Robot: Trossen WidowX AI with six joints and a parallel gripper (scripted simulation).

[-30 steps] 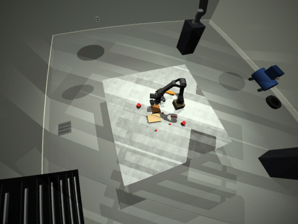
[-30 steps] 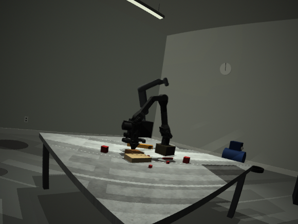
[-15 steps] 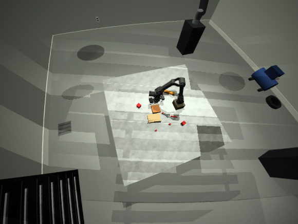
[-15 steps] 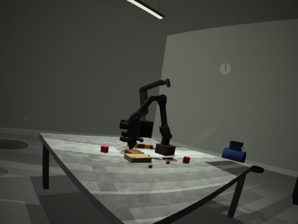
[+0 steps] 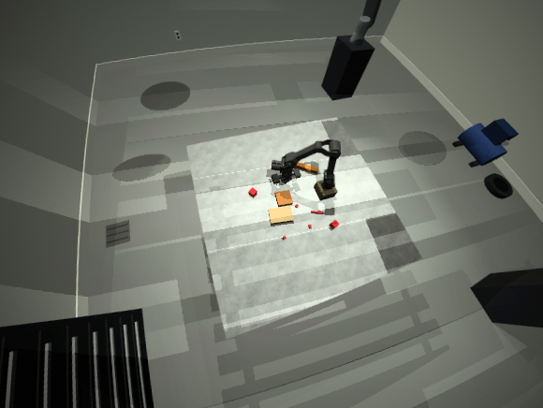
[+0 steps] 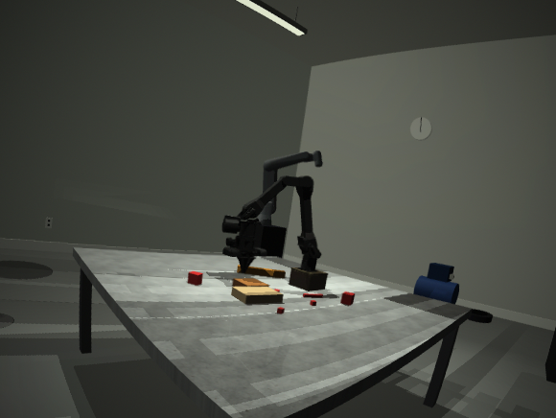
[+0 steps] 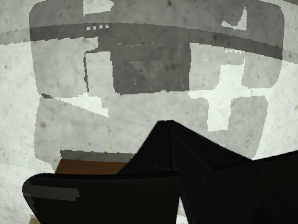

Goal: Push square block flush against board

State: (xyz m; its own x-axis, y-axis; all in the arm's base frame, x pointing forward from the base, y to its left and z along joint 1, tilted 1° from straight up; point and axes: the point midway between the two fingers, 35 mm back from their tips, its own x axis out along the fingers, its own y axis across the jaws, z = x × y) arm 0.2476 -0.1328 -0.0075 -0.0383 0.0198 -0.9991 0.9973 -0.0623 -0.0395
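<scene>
The square block lies 5 cm ahead of my gripper tip, 10 cm to the left of it and 2 cm below it. From my gripper tip the other things lie so: long orange bar 20 cm behind, 9 cm to the right, 2 cm below; then tan board 11 cm ahead, 20 cm to the left, 2 cm below; then red stick 13 cm behind, 26 cm to the left, 3 cm below.
</scene>
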